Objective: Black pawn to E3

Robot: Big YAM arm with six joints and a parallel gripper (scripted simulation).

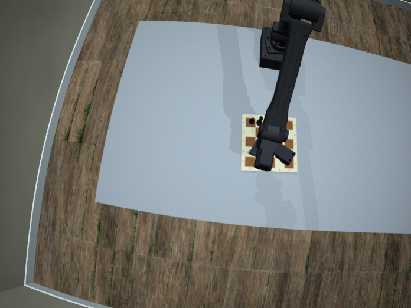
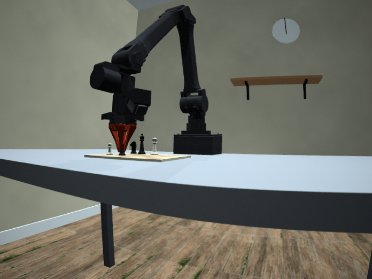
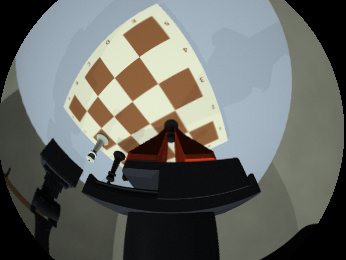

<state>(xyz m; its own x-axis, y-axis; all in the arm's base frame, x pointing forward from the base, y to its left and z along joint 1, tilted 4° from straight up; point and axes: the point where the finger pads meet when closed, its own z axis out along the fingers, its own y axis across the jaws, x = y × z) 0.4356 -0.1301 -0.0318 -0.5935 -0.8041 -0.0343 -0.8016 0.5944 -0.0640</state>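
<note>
The white pawn lies 40 mm to the right of my hand. From my hand the other things lie so: tall white piece: 110 mm behind, 50 mm to the left, 10 mm above; then black pawn: right at my hand; then chessboard: 40 mm behind, 40 mm to the left, 20 mm below.
</note>
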